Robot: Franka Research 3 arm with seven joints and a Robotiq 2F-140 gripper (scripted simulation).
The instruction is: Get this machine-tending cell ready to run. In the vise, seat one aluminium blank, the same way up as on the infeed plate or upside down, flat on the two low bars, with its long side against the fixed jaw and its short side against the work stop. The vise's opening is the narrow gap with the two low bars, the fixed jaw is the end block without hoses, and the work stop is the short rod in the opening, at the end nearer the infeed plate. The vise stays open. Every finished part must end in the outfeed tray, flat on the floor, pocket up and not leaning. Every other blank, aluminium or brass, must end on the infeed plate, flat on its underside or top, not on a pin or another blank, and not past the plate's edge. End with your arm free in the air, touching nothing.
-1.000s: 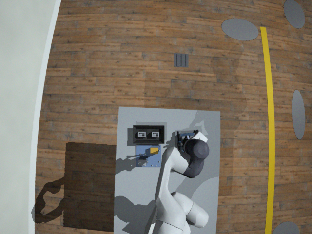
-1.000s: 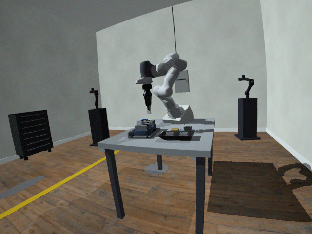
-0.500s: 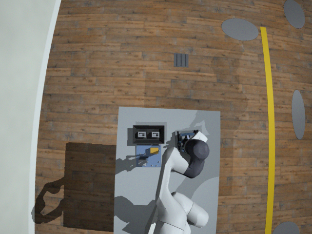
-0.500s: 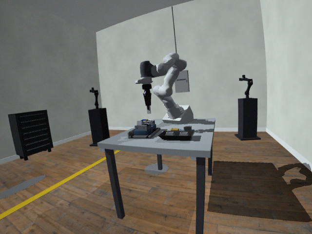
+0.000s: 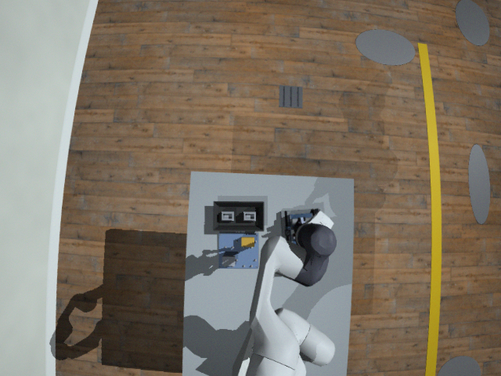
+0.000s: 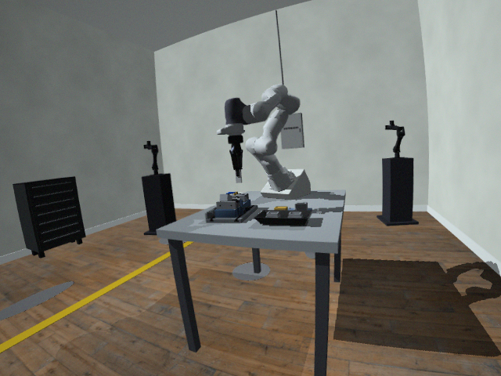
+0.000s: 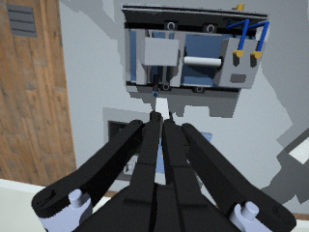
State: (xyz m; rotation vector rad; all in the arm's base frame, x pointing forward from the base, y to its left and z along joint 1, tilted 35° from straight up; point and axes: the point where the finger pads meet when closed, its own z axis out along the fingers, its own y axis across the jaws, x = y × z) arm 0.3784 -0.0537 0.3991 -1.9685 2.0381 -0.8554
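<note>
The vise is 6 cm behind my hand, 6 cm to the right of it and 18 cm below it. Also, from my hand: brass blank 2 cm behind, 20 cm to the left, 19 cm below.
</note>
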